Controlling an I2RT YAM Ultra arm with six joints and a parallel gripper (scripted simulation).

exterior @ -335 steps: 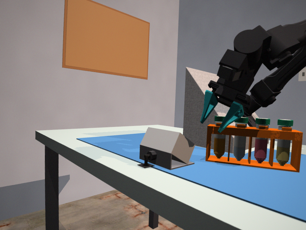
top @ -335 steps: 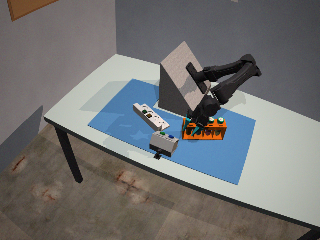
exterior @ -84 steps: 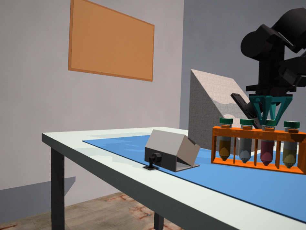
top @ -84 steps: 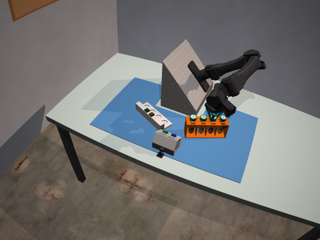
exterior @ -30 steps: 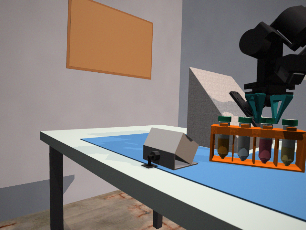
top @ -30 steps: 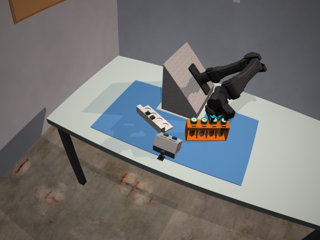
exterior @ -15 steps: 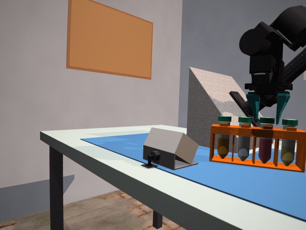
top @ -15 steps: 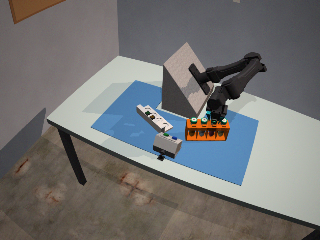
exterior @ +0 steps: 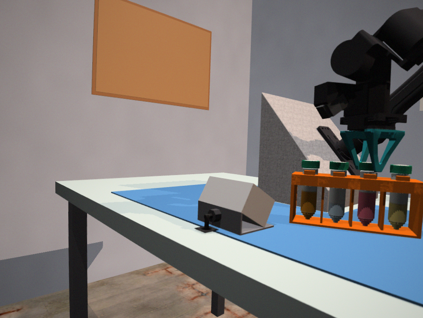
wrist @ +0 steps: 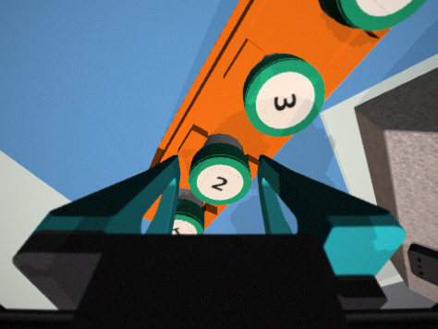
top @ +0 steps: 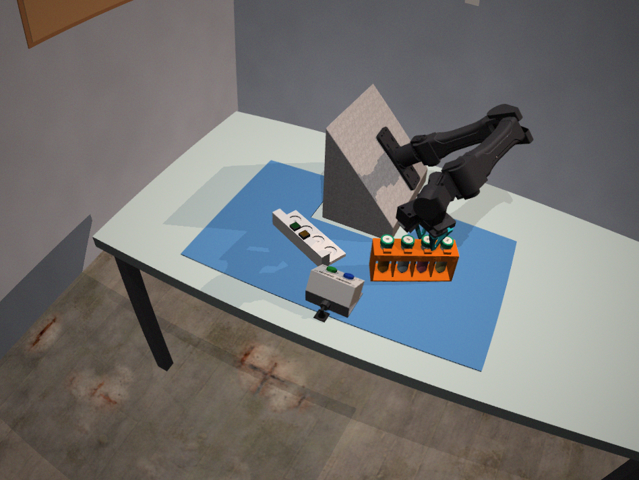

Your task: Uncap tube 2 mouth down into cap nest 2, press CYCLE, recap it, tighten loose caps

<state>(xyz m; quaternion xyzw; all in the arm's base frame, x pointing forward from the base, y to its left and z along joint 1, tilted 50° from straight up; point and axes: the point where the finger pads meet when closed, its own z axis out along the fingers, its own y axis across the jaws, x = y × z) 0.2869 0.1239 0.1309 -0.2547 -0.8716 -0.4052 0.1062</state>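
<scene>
The cap 2 is right at my hand. Also, from my hand: cap 3 (2 cm ahead, 5 cm to the right); cap 4 (4 cm ahead, 9 cm to the right); cap 1 (2 cm behind, 5 cm to the left).
</scene>
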